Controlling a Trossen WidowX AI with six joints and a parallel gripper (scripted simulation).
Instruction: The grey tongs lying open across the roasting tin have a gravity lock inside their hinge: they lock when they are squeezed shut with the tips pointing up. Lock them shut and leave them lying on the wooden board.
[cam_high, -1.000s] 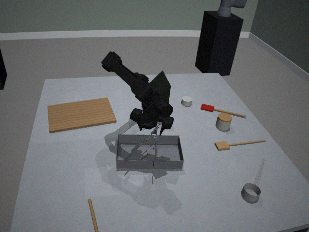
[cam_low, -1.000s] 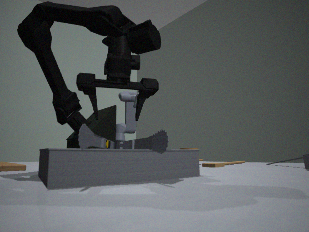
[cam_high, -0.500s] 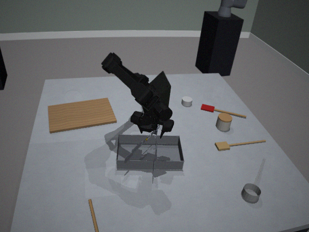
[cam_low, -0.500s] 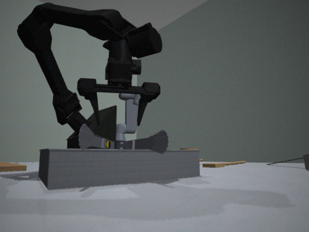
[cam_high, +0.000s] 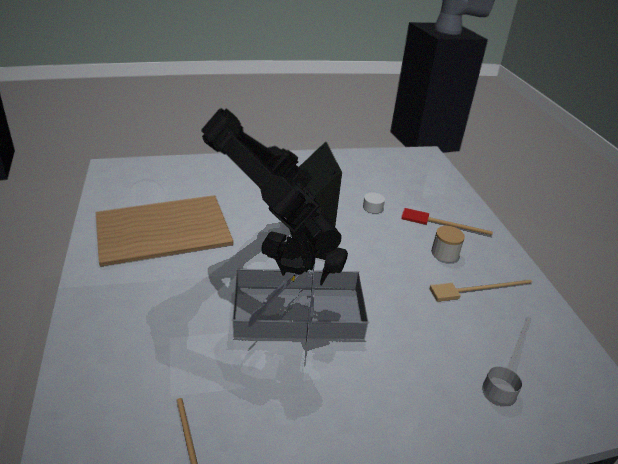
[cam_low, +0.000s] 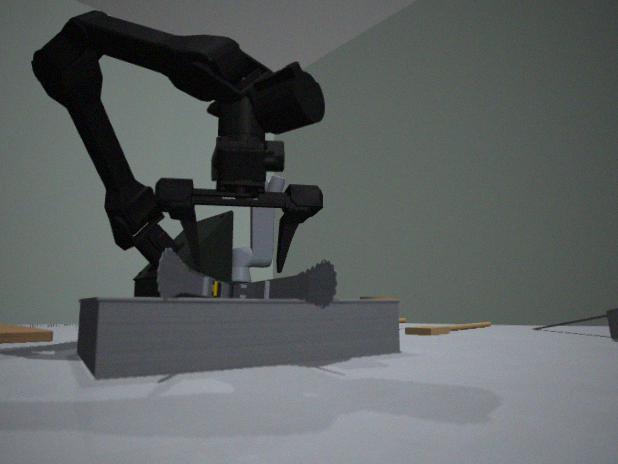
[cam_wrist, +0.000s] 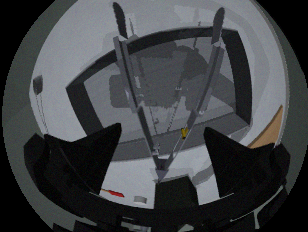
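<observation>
Right now the grey roasting tin is 6 cm below my gripper tip, 2 cm ahead of it and 1 cm to the right of it. Round my gripper tip: white puck (36 cm to the left, 36 cm behind, 7 cm below); wooden board (39 cm behind, 29 cm to the right, 8 cm below); corked jar (47 cm to the left, 10 cm behind, 6 cm below).
</observation>
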